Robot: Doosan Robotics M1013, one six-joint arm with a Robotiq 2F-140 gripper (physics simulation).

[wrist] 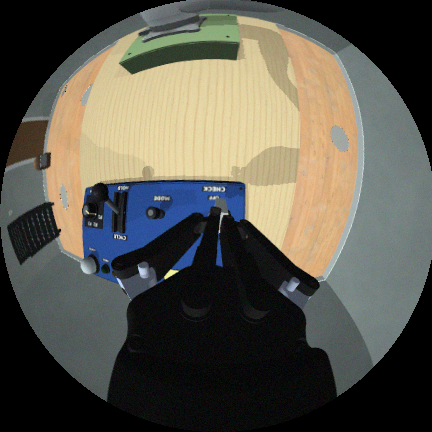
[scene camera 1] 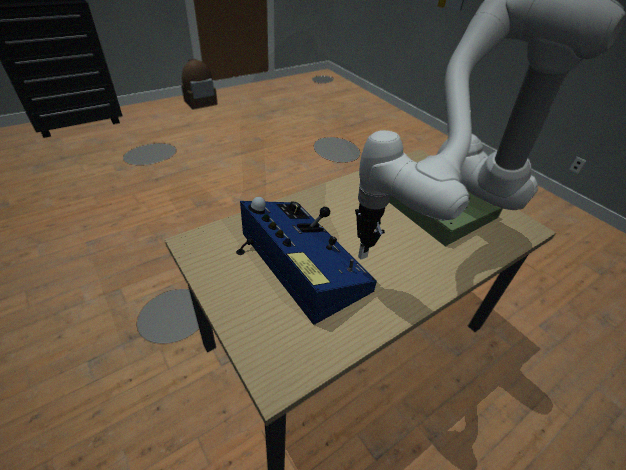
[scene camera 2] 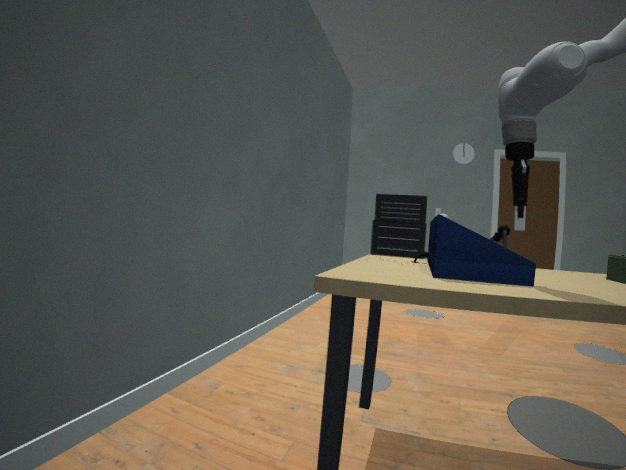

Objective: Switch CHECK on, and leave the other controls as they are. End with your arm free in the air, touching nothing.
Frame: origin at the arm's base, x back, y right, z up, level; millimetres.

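Seen in the pictures: gripper, fingertip midpoint: (wrist: 218,205) (scene camera 1: 362,257) (scene camera 2: 519,230).
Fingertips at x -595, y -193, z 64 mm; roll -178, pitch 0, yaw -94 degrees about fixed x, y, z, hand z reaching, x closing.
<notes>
Pixels of each thing's top centre, then the offset from my fingertips to it. "*": a spot on its surface instead. Level surfaces: height alone.
- CHECK label, top centre: (wrist: 213,188) dz -73, dx +17, dy +12 mm
- OFF marking, surface spot: (wrist: 214,198) * dz -67, dx -4, dy +9 mm
- MODE knob, top centre: (wrist: 150,218) (scene camera 1: 331,238) dz -7, dx -39, dy +130 mm
- black-balled lever, top centre: (wrist: 92,193) (scene camera 1: 325,207) dz +23, dx +14, dy +252 mm
- white dome, surface spot: (wrist: 88,265) (scene camera 1: 264,204) * dz +41, dx -187, dy +351 mm
- table, surface height: dz -142 mm
The blue sloped control box (scene camera 1: 323,252) (scene camera 2: 480,260) (wrist: 185,235) stands on the table. Its CHECK switch (scene camera 1: 350,265) is a small metal toggle near the low right end in scene camera 1; I cannot tell surely which way it leans. In the wrist view the fingers hide it, with the CHECK label (wrist: 214,189) and the OFF marking (wrist: 214,198) showing just beyond the fingertips. My gripper (scene camera 1: 363,251) (scene camera 2: 519,223) (wrist: 218,205) is shut and empty. It points down in the air above the panel's low end, apart from the toggle in scene camera 1.
The MODE knob (scene camera 1: 331,242) (wrist: 152,213) and the black-balled lever (scene camera 1: 324,212) (wrist: 100,191) stand on the same panel. Several buttons and a white dome (scene camera 1: 257,203) (wrist: 88,265) line its high side. A green box (scene camera 1: 455,230) (wrist: 185,52) stands on the table (scene camera 1: 242,323) near the arm's base.
</notes>
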